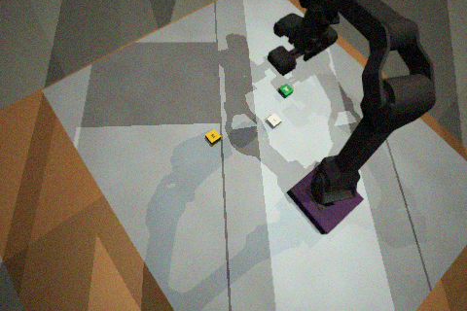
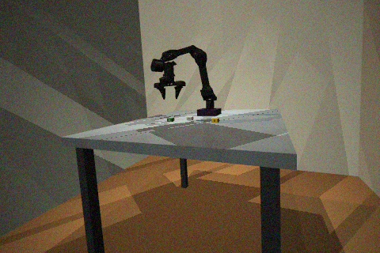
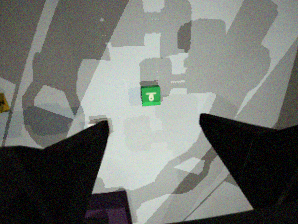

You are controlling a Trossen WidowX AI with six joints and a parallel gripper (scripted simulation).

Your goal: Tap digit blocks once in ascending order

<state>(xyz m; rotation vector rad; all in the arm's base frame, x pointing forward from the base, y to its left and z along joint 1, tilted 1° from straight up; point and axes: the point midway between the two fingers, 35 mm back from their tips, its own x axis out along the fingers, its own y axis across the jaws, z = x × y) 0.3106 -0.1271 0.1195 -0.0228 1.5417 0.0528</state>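
Now: gripper tip 70 mm past the white block, 90 mm to the right of it and 120 mm above it. Also, from my gripper tip: yellow block 10 mm behind, 270 mm to the left, 120 mm below; then green block 10 mm to the right, 120 mm below.
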